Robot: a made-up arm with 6 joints.
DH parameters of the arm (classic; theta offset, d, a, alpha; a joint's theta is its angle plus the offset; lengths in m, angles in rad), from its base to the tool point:
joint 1: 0 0.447 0 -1.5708
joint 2: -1.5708 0 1.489 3.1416
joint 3: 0 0 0 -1.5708
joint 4: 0 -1.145 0 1.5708
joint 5: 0 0.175 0 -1.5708
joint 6: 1.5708 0 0 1.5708
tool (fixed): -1.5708 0 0 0
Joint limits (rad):
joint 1: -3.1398..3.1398
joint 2: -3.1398..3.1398
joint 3: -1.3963..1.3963
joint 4: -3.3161..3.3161
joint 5: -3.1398..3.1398
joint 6: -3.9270..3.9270
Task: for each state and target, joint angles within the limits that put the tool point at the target. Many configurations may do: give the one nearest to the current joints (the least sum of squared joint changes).
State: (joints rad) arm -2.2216 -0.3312 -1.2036 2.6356 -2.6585 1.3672
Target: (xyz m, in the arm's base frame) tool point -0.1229 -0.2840 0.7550
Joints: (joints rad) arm -2.5760 0.2286 -1.3963 3.2536 -2.6585 1.3672
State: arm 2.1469 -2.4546 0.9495 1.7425 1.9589 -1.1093
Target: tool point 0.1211 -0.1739 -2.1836
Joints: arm 2.2469 -3.1305 1.2617 1.6530 1.9589 -1.1093
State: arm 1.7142 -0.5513 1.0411 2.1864 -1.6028 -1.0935
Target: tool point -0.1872 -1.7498 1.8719
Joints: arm 1.5289 -1.3597 0.3588 2.2779 -1.6028 -1.0935
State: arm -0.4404 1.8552 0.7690 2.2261 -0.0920 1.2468
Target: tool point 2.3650 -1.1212 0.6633
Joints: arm -0.4808 1.3837 1.2060 2.1765 -0.0920 1.2468
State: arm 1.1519 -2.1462 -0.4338 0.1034 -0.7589 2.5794
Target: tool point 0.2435 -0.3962 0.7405
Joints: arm 1.7362 -1.6823 -1.2663 -0.0221 -0.7589 2.5794
